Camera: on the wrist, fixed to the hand. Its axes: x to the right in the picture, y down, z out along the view.
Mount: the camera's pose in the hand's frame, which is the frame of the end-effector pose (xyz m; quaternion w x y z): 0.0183 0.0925 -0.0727 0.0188 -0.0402 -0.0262 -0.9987
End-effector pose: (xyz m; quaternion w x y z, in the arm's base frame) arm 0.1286 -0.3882 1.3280 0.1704 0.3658 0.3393 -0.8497
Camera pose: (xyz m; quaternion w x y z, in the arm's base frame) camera 0.2028 -0.4038 1.2362 0.8218 0.3611 -0.4014 0.1821
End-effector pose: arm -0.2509 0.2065 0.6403 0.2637 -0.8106 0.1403 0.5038
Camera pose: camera -0.2342 0.0899 0.6232 0.4792 -0.1527 -0.8340 -0.2270
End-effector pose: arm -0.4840 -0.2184 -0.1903 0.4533 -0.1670 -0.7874 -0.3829
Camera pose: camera -0.3947 -0.2146 -0.1116 0.4012 -0.7550 0.1781 0.4872
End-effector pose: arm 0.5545 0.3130 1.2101 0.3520 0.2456 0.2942 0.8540
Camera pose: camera 0.4552 0.2491 1.2251 0.8770 -0.2810 0.2072 -0.3301
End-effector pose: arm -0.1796 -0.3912 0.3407 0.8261 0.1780 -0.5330 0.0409
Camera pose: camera -0.1326 -0.2826 0.3535 0.0496 0.5035 0.1445 -0.8504
